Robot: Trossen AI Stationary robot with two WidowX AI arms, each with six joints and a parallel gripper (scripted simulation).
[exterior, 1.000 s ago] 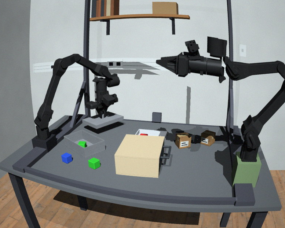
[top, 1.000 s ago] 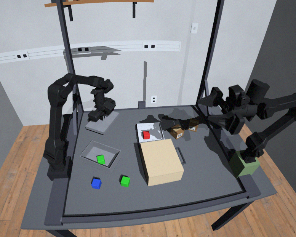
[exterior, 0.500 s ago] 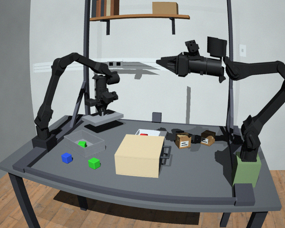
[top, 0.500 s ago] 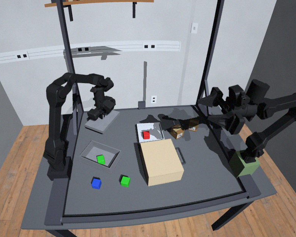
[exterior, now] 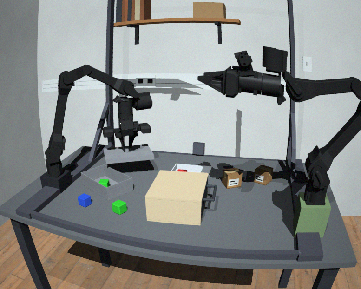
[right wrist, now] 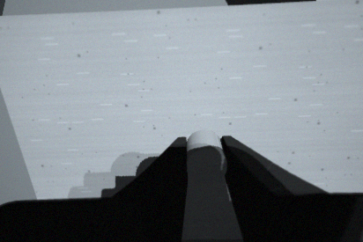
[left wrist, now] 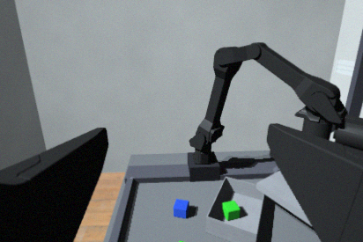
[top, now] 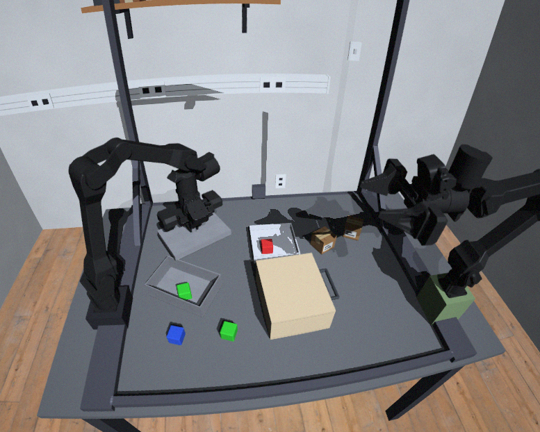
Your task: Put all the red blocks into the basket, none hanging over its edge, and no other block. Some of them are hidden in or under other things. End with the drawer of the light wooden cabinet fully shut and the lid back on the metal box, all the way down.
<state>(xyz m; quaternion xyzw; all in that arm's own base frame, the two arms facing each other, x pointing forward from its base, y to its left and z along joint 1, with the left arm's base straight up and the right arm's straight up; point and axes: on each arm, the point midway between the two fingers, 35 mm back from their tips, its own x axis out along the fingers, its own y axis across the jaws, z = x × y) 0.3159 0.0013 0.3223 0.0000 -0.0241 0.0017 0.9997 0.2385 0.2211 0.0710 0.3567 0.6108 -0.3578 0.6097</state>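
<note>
Now: right hand 16 cm short of the metal box, 2 cm to the left of it and 10 cm above it. The rest, counted from my right hand: grey lid 4 cm below; then white basket 3 cm behind, 25 cm to the left, 11 cm below; then blue block 31 cm ahead, 2 cm to the right, 11 cm below.
</note>
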